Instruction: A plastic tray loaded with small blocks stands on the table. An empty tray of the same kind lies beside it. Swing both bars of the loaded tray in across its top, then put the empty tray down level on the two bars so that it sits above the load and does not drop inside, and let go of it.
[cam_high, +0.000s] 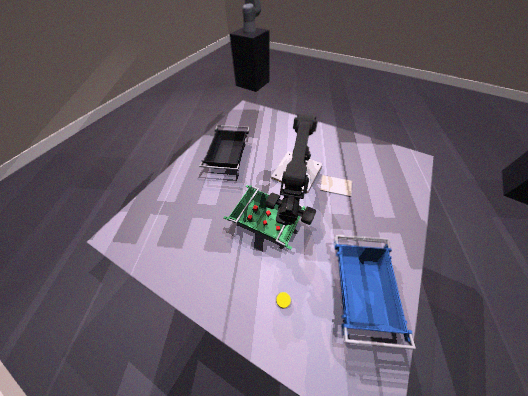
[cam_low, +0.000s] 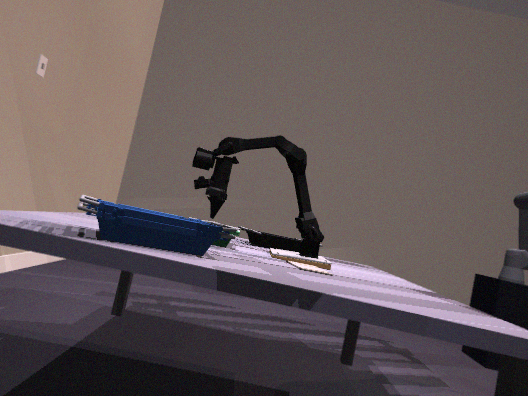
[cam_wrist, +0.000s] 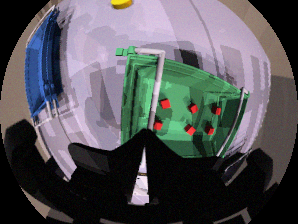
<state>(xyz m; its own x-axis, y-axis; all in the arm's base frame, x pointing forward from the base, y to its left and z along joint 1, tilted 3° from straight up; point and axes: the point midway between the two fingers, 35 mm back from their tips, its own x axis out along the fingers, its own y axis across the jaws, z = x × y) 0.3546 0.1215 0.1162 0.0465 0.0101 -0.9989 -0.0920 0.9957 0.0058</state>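
Right now my gripper tip is 250 mm past the black tray, 530 mm to the left of it and 40 mm above it. The rest, counted from my gripper tip: yellow disc (260 mm ahead, 130 mm to the left, 80 mm below); then card (340 mm behind, 100 mm to the left, 80 mm below).
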